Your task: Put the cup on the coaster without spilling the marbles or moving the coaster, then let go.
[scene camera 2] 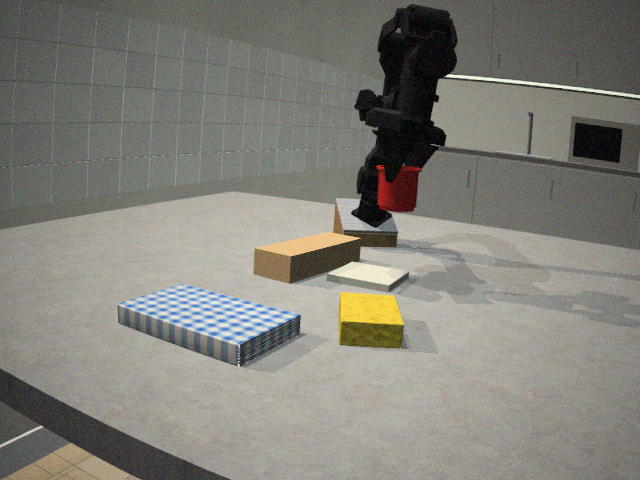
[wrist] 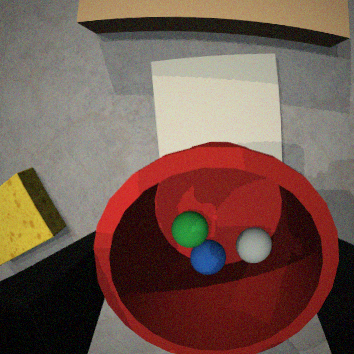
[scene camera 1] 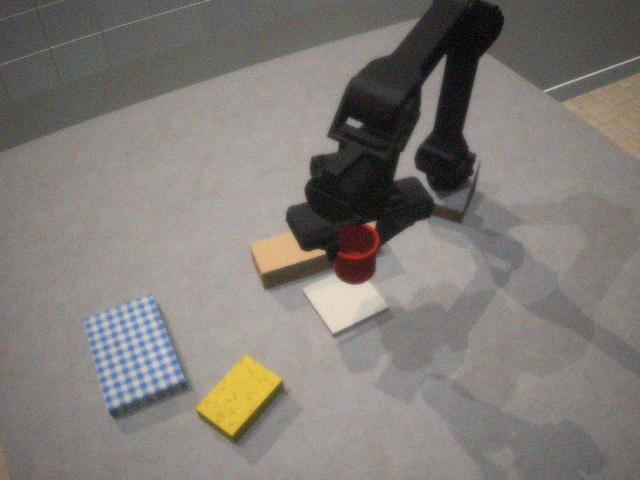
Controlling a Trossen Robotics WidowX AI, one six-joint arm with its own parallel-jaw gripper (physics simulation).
Path:
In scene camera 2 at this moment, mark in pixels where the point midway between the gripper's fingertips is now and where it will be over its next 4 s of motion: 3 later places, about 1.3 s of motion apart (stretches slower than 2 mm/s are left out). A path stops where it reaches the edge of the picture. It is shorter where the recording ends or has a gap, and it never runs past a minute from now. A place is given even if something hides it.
My gripper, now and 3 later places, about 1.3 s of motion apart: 398, 183; 370, 188; 369, 235; 383, 189

